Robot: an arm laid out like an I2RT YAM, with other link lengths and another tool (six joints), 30 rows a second.
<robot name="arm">
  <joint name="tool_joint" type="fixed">
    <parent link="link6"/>
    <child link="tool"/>
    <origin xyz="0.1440 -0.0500 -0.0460" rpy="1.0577 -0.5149 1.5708"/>
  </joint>
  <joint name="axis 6" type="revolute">
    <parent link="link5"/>
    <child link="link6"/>
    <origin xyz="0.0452 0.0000 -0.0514" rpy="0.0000 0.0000 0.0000"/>
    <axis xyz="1 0 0"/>
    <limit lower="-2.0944" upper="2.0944"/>
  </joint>
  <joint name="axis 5" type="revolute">
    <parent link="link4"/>
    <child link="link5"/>
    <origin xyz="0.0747 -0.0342 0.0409" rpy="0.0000 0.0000 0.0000"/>
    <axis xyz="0 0 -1"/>
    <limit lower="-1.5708" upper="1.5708"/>
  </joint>
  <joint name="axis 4" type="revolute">
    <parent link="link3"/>
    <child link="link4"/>
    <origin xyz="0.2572 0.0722 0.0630" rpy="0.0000 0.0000 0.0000"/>
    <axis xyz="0 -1 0"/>
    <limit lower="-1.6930" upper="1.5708"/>
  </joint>
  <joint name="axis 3" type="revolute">
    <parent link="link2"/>
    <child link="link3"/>
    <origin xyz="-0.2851 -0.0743 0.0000" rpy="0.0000 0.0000 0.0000"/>
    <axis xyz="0 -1 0"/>
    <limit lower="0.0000" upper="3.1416"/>
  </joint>
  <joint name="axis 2" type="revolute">
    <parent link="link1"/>
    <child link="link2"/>
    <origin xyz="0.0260 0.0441 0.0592" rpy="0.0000 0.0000 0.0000"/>
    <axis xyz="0 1 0"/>
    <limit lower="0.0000" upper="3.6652"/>
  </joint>
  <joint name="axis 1" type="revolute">
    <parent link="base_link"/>
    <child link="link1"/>
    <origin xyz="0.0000 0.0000 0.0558" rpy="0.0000 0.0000 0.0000"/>
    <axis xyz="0 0 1"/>
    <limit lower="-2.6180" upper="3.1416"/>
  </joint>
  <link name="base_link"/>
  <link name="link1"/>
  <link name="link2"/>
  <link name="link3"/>
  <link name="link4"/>
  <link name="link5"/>
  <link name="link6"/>
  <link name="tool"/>
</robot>
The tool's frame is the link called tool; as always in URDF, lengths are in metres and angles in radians.
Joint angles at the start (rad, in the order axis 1, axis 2, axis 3, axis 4, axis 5, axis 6):
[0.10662 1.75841 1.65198 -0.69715 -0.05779 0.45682]
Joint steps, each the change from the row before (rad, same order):
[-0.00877 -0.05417 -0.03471 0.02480 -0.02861 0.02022]
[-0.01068 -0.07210 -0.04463 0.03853 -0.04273 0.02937]
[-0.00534 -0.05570 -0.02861 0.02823 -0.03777 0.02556]
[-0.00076 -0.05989 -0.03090 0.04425 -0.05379 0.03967]
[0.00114 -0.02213 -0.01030 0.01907 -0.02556 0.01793]
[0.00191 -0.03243 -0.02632 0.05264 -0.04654 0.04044]
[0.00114 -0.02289 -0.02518 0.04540 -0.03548 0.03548]
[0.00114 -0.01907 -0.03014 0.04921 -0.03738 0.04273]
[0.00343 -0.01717 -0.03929 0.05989 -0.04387 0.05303]
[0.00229 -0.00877 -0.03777 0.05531 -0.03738 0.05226]
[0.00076 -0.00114 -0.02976 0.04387 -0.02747 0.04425]
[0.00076 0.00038 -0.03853 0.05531 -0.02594 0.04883]
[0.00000 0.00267 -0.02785 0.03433 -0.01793 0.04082]
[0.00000 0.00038 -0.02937 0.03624 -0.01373 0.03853]
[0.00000 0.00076 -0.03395 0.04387 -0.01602 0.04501]
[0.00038 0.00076 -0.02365 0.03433 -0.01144 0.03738]
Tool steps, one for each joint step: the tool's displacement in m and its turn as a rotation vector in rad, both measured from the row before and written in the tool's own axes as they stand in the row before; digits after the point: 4 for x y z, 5 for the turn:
[0.0061 0.0065 -0.0114 -0.00616 0.03175 0.04451]
[0.0110 0.0078 -0.0153 -0.00615 0.05067 0.06219]
[0.0120 0.0048 -0.0132 0.00061 0.04614 0.04971]
[0.0189 0.0012 -0.0149 0.01177 0.06452 0.06615]
[0.0091 -0.0011 -0.0059 0.00990 0.02875 0.02791]
[0.0154 -0.0045 -0.0070 0.01915 0.05071 0.05599]
[0.0102 -0.0050 -0.0045 0.01727 0.03461 0.04455]
[0.0077 -0.0072 -0.0037 0.02295 0.02670 0.04870]
[0.0059 -0.0110 -0.0036 0.03376 0.02302 0.05610]
[0.0015 -0.0106 -0.0017 0.03185 0.00904 0.05172]
[-0.0014 -0.0082 0.0000 0.02455 -0.00140 0.04197]
[-0.0039 -0.0084 0.0011 0.02378 -0.00374 0.04489]
[-0.0052 -0.0060 0.0006 0.01735 -0.01424 0.03670]
[-0.0050 -0.0049 0.0005 0.01318 -0.01138 0.03408]
[-0.0056 -0.0054 0.0005 0.01563 -0.01228 0.03934]
[-0.0032 -0.0041 0.0003 0.01175 -0.00838 0.03210]

